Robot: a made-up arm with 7 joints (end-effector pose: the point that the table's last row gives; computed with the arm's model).
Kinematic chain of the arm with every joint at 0, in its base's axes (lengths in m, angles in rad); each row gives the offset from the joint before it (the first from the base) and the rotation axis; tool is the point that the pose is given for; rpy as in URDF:
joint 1: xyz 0 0 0.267 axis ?
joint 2: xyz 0 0 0 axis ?
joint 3: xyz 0 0 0.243 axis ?
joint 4: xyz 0.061 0 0 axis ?
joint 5: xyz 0.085 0 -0.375 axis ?
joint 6: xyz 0 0 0 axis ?
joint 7: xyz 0.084 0 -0.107 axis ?
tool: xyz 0 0 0 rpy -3.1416 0 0
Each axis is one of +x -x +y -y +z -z.
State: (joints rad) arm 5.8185 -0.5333 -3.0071 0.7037 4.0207 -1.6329 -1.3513
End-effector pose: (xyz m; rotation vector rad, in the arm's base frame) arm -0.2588 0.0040 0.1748 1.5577 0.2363 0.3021
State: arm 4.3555 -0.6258 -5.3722 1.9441 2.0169 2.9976 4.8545
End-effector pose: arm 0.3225 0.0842 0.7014 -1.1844 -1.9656 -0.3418
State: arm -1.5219 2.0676 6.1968 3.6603 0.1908 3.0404 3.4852
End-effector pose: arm 0.0463 -0.4591 0.0944 -1.3504 -1.1641 -0.9324
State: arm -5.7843 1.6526 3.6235 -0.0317 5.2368 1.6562 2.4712
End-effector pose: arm -0.1985 -0.0482 0.3955 -1.4143 -0.7927 -0.1692
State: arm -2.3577 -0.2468 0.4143 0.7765 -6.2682 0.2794 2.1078
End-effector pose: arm -0.1794 -0.4673 0.3626 -1.2605 -2.6216 1.1084
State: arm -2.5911 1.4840 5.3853 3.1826 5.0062 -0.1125 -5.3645
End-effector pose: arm -0.5459 -0.4670 0.3014 1.2726 -0.8703 -0.4714
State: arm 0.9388 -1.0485 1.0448 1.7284 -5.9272 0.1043 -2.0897
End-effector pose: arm -0.5110 0.0435 0.7476 -1.2219 0.8575 2.3242
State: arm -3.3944 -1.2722 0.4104 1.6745 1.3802 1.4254 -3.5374
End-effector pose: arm 0.1319 -0.3376 0.7977 1.5823 1.4511 -1.4335
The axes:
joint 1: +z
joint 2: +y
joint 3: +z
joint 4: -y
joint 5: -z
joint 6: +y
joint 7: -z

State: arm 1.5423 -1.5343 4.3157 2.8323 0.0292 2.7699 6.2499
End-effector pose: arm 0.1565 -0.5314 0.2180 -1.5885 0.3413 0.1873
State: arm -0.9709 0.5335 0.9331 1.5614 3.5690 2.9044 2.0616
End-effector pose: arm 0.4535 -0.2067 0.5056 -0.5034 -1.0777 1.2015
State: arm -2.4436 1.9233 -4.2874 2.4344 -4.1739 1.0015 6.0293
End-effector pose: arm -0.3740 -0.6569 0.1781 1.2466 -0.4115 -1.4997
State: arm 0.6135 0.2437 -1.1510 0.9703 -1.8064 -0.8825 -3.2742
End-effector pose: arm 0.4215 -0.0874 0.2694 -1.9146 1.4227 -0.4177
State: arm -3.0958 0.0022 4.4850 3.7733 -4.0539 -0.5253 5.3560
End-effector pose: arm 0.0615 -0.2113 0.8489 0.2851 0.4067 -0.3116
